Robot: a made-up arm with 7 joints. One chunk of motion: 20 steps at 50 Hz.
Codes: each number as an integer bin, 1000 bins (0 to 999) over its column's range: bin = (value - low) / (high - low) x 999, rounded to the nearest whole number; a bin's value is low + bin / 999 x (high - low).
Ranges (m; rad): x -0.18..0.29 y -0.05..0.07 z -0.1..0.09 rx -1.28..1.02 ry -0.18..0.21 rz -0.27..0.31
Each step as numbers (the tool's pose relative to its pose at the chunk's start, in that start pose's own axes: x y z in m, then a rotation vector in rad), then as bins.
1 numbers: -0.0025 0.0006 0.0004 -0.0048 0.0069 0.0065
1 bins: 377 421 528 554 479 476
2 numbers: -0.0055 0.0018 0.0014 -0.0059 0.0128 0.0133
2 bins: 371 431 533 553 494 488
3 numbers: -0.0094 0.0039 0.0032 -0.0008 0.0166 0.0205
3 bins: 363 449 543 556 504 500
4 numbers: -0.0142 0.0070 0.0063 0.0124 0.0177 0.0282
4 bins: 352 475 559 561 506 514
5 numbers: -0.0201 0.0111 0.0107 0.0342 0.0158 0.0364
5 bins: 340 509 582 571 502 528
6 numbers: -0.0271 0.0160 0.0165 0.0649 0.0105 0.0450
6 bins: 325 549 613 584 488 543
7 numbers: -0.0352 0.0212 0.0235 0.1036 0.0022 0.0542
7 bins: 308 593 649 601 467 558
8 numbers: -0.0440 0.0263 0.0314 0.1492 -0.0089 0.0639
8 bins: 289 635 691 621 438 575
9 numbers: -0.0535 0.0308 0.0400 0.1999 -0.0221 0.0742
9 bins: 269 673 736 643 404 593
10 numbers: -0.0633 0.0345 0.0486 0.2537 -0.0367 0.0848
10 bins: 248 703 781 666 367 611
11 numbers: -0.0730 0.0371 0.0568 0.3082 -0.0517 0.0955
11 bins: 227 725 824 690 329 630
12 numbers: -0.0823 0.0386 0.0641 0.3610 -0.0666 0.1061
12 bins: 208 738 863 713 290 648
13 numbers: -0.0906 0.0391 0.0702 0.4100 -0.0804 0.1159
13 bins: 190 742 895 734 255 665
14 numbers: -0.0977 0.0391 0.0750 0.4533 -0.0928 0.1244
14 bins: 175 742 920 753 223 679
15 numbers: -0.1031 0.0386 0.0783 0.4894 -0.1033 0.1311
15 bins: 163 738 937 769 196 691
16 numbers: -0.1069 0.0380 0.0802 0.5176 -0.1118 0.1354
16 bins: 155 733 947 781 175 698
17 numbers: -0.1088 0.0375 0.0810 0.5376 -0.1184 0.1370
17 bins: 151 728 952 789 158 701
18 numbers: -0.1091 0.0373 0.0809 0.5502 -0.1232 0.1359
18 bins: 151 727 951 795 145 699
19 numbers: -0.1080 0.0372 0.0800 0.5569 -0.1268 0.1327
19 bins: 153 726 946 798 136 694
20 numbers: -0.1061 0.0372 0.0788 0.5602 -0.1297 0.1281
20 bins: 157 726 940 799 129 686
